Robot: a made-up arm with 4 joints.
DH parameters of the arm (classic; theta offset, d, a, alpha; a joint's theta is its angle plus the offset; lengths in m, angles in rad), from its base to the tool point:
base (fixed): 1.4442 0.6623 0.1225 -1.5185
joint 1: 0 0.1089 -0.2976 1.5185
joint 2: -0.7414 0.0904 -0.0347 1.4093
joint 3: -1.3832 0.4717 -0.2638 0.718
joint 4: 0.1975 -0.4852 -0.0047 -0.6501
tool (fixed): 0.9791 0.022 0 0
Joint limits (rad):
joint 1: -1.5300..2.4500
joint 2: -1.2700..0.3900
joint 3: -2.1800..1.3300
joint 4: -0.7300..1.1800
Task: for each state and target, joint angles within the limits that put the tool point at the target. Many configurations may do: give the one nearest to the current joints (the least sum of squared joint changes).
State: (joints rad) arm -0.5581 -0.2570 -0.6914 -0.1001
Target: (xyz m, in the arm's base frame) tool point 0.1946 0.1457 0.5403
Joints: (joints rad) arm -1.1189 0.2901 -1.4487 -0.0980
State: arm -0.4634 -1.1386 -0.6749 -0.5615
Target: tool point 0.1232 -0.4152 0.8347
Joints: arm -0.3818 -0.9222 -0.2622 -0.5823
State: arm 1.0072 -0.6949 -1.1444 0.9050
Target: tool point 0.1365 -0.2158 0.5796
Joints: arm 0.4703 0.0461 -1.8762 0.9584
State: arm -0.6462 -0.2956 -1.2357 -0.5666
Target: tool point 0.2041 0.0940 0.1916
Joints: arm -1.3625 -0.7990 -1.4481 -0.5290
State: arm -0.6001 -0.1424 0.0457 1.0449
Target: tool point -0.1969 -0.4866 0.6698
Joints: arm -0.9645 -0.2184 0.6452 1.0538
